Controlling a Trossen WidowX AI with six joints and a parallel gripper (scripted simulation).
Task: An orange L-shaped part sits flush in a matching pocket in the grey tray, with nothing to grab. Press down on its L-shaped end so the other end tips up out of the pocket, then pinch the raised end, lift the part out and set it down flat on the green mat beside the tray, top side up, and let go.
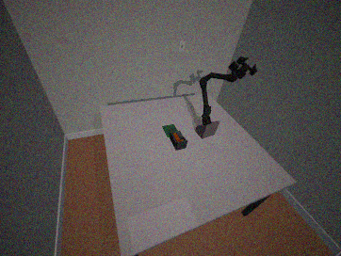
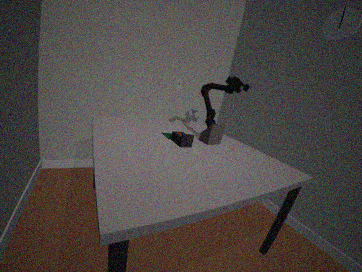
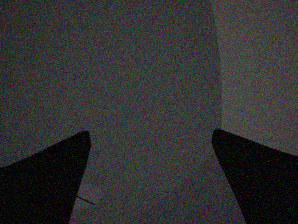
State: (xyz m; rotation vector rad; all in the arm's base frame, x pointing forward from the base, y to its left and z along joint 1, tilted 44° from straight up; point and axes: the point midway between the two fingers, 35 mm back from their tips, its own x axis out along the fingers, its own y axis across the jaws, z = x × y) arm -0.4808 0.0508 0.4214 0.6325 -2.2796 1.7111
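Now: the orange L-shaped part 70 cm ahead of my gripper tip, 33 cm to the left of it and 53 cm below it. Also, from my gripper tip: green mat (72 cm ahead, 16 cm to the left, 59 cm below).
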